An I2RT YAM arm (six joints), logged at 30 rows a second.
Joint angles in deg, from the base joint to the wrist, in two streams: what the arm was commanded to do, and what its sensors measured. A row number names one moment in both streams.
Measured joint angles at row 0:
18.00, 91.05, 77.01, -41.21, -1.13, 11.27
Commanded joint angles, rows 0 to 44:
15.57, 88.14, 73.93, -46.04, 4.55, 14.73
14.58, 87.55, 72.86, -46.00, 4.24, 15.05
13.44, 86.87, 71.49, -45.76, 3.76, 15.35
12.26, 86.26, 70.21, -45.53, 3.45, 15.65
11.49, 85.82, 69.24, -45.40, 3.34, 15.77
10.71, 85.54, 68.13, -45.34, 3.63, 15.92
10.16, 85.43, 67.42, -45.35, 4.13, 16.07
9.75, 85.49, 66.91, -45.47, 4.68, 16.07
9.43, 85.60, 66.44, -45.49, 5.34, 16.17
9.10, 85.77, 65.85, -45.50, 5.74, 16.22
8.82, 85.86, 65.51, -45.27, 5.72, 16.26
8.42, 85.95, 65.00, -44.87, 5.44, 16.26
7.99, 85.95, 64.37, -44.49, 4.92, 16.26
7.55, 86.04, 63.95, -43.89, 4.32, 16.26
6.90, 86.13, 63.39, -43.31, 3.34, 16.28
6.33, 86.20, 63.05, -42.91, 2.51, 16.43
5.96, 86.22, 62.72, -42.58, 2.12, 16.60
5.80, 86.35, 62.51, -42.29, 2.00, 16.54
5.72, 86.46, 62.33, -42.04, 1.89, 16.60
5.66, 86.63, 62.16, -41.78, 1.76, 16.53
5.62, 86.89, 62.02, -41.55, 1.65, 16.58
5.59, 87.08, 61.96, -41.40, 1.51, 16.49
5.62, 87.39, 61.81, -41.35, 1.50, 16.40
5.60, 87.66, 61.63, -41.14, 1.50, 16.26
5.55, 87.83, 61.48, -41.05, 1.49, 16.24
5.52, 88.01, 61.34, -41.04, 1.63, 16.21
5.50, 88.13, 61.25, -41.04, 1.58, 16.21
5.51, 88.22, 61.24, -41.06, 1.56, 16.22
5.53, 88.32, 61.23, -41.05, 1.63, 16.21
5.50, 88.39, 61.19, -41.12, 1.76, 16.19
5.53, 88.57, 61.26, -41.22, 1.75, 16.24
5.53, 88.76, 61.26, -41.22, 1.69, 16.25
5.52, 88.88, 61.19, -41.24, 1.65, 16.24
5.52, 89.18, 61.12, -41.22, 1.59, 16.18
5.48, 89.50, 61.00, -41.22, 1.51, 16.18
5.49, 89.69, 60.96, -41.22, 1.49, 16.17
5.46, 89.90, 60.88, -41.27, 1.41, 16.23
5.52, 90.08, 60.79, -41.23, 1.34, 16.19
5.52, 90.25, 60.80, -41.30, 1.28, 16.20
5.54, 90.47, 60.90, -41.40, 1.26, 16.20
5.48, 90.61, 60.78, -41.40, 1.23, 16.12
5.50, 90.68, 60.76, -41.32, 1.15, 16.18
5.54, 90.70, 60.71, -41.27, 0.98, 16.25
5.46, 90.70, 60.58, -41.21, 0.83, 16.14
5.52, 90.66, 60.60, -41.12, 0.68, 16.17
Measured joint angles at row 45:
5.65, 89.14, 61.36, -41.08, 1.87, 15.94
